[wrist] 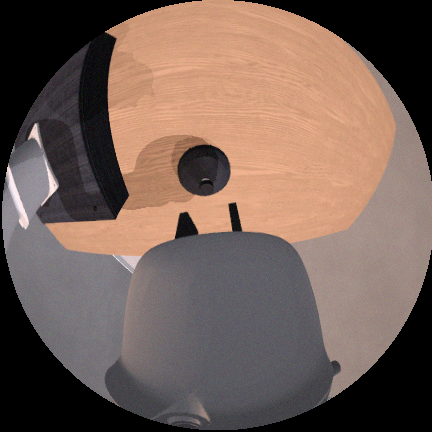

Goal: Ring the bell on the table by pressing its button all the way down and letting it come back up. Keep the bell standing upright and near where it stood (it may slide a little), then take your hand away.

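Frame: origin at the arm's base, x ahead, y left, z up, level; millimetres.
Where they show: hand at its tool point: [211, 231].
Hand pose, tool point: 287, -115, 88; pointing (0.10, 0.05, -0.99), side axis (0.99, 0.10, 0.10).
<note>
Each offset is from my tool point to the top centre of the thing, as dx, dy, dz. Level surfaces: height alone.
The bell @(-1, -30, -89) [195, 167] is a dark, round thing standing upright on the wooden table @(dz -155) [260, 105], near the middle of the wrist view. Its small button @(-1, -30, -89) [206, 186] shows at the near side of its outline, with a light edge above it. My gripper [208, 208] is open, with a moderate gap between its two black fingertips and nothing held there. The fingertips show just below the bell in the view and look apart from it. Their exact height over the button cannot be told.
A dark block-like board [65, 170] with a black side edge lies at the left. A grey and white arm part [31, 167] stands on it. Shadows fall on the table left of the bell. The table's right edge curves down toward the grey floor.
</note>
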